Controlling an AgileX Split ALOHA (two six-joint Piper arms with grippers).
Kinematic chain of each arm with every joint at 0, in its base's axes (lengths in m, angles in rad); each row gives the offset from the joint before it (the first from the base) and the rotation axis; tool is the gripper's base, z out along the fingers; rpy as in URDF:
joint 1: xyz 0 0 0.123 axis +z
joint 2: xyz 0 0 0 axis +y
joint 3: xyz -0.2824 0 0.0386 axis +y
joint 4: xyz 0.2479 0 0.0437 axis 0.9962 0 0.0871
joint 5: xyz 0 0 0 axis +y
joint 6: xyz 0.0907 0 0.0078 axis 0.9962 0 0.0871
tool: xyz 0 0 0 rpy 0 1.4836 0
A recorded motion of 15 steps. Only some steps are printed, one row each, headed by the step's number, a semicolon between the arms.
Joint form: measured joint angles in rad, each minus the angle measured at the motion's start. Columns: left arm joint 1, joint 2, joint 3, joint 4, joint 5, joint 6; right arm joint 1, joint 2, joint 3, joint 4, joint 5, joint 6.
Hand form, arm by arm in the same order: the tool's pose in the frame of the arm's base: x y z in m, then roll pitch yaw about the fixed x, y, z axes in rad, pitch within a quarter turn. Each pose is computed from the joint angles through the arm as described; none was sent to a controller.
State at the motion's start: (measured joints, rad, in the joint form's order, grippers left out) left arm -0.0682 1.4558 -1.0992 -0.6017 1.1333 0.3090; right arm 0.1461 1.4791 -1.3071 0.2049 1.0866 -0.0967
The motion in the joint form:
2: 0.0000 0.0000 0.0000 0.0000 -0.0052 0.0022; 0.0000 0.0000 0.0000 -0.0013 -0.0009 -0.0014
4: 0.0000 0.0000 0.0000 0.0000 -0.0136 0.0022; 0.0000 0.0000 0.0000 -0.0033 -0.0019 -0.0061
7: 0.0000 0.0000 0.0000 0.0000 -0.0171 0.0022; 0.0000 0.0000 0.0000 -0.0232 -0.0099 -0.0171
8: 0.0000 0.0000 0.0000 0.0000 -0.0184 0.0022; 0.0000 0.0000 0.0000 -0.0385 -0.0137 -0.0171
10: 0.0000 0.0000 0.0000 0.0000 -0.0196 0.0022; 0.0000 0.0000 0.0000 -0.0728 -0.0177 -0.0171
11: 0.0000 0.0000 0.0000 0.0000 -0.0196 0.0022; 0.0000 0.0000 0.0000 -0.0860 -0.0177 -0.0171
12: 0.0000 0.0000 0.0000 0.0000 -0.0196 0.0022; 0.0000 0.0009 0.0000 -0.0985 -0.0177 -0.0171
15: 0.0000 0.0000 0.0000 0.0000 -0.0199 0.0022; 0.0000 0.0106 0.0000 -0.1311 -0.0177 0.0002
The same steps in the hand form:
2: 0.2691 -0.0651 0.2866 -2.6104 0.2653 3.0510; 0.2942 0.0598 0.3261 2.9627 0.4093 -2.9932
4: 0.2699 -0.0649 0.2867 -2.6119 0.2722 3.0552; 0.2943 0.0596 0.3261 2.9669 0.4111 -2.9873
7: 0.2702 -0.0649 0.2867 -2.6125 0.2751 3.0570; 0.2952 0.0581 0.3261 2.9936 0.4204 -2.9664
8: 0.2703 -0.0649 0.2867 -2.6127 0.2761 3.0576; 0.2957 0.0569 0.3260 3.0105 0.4236 -2.9588
10: 0.2704 -0.0648 0.2868 -2.6129 0.2771 3.0582; 0.2964 0.0542 0.3258 3.0483 0.4260 -2.9410
11: 0.2704 -0.0648 0.2868 -2.6129 0.2771 3.0582; 0.2965 0.0532 0.3257 3.0627 0.4252 -2.9339
12: 0.2704 -0.0648 0.2868 -2.6129 0.2771 3.0582; 0.2968 0.0523 0.3253 3.0763 0.4235 -2.9273
15: 0.2704 -0.0648 0.2868 -2.6130 0.2774 3.0584; 0.2991 0.0500 0.3221 3.1033 0.4108 -2.9291

